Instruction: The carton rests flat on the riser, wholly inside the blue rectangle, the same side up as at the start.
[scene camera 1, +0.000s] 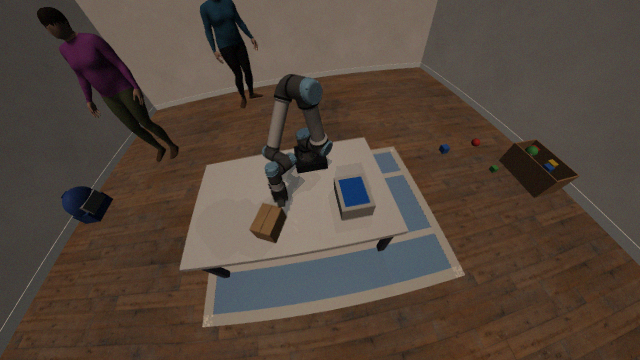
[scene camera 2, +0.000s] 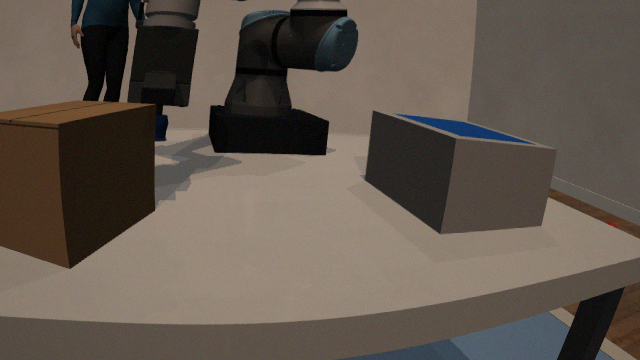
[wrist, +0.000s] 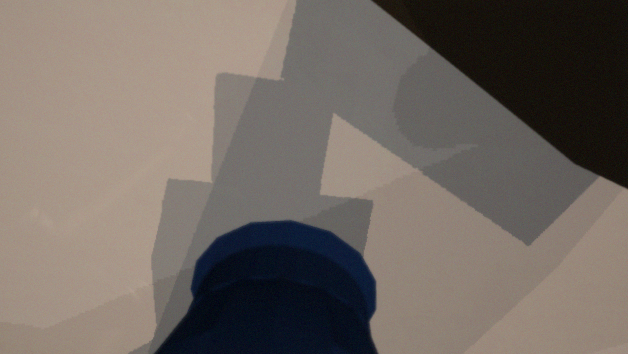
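Pixels of known places: hand, tool point: (wrist: 283, 300); arm's base, link origin: (scene camera 1: 307, 155) (scene camera 2: 257, 112).
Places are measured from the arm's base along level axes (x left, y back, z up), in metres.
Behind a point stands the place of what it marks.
Note:
The brown carton (scene camera 1: 268, 221) {z 0.058, x -0.277, y -0.529 m} (scene camera 2: 107, 185) {z -0.013, x -0.239, y -0.547 m} stands upright at the table's front left, its seamed face up; its dark side (wrist: 550, 60) {z -0.010, x -0.245, y -0.429 m} fills the upper right of the wrist view. The grey riser (scene camera 1: 356, 213) {z -0.008, x 0.232, y -0.540 m} (scene camera 2: 500, 185) {z -0.009, x 0.233, y -0.540 m} stands to the right, with the blue rectangle (scene camera 1: 354, 191) {z 0.048, x 0.247, y -0.420 m} (scene camera 2: 462, 129) {z 0.048, x 0.225, y -0.441 m} on its top. My suction gripper (scene camera 1: 281, 203) {z 0.002, x -0.203, y -0.378 m} (scene camera 2: 160, 137) (wrist: 283, 235) points down behind the carton, beside its back right corner. The blue cup is bare and open, above the table and apart from the carton. In scene camera 2 the carton hides part of the cup.
The arm's black base (scene camera 1: 311, 161) {z 0.006, x 0.021, y -0.075 m} (scene camera 2: 267, 137) {z -0.039, x 0.009, y -0.100 m} stands at the back of the white table (scene camera 1: 310, 230) {z -0.072, x -0.056, y -0.568 m} (scene camera 2: 280, 260) {z -0.072, x -0.065, y -0.588 m}. Two people (scene camera 1: 100, 65) (scene camera 1: 227, 37) stand behind and to the left. An open brown box (scene camera 1: 527, 172) with toys stands on the floor at the right.

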